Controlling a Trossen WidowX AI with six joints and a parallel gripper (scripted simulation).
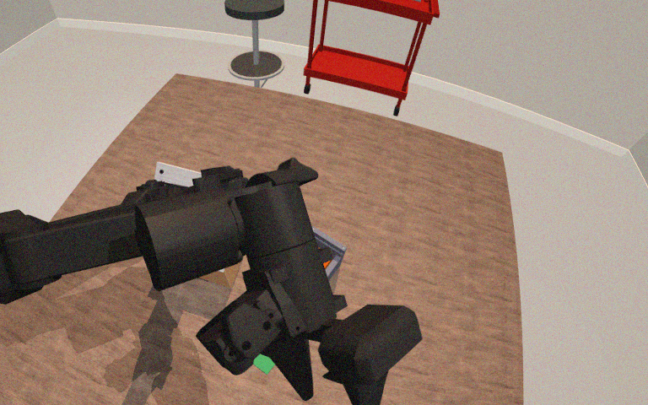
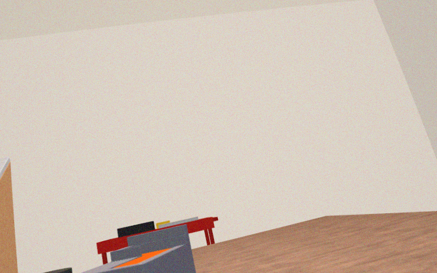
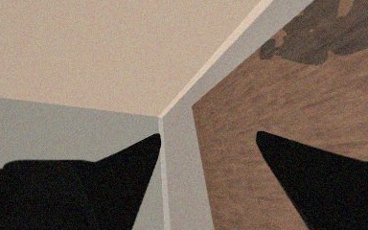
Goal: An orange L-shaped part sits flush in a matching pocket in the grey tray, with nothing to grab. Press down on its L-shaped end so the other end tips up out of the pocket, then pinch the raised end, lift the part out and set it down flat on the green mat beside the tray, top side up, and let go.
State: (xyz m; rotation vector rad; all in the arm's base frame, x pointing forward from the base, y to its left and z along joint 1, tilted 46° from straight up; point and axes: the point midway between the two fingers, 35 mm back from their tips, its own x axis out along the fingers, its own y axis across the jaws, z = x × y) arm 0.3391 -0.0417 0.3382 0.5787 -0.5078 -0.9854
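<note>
My gripper tip is now 34 cm above the orange L-shaped part, 29 cm to the right of it and 6 cm past it. Round my gripper tip: green mat (40 cm below, 14 cm to the left, 12 cm behind).
</note>
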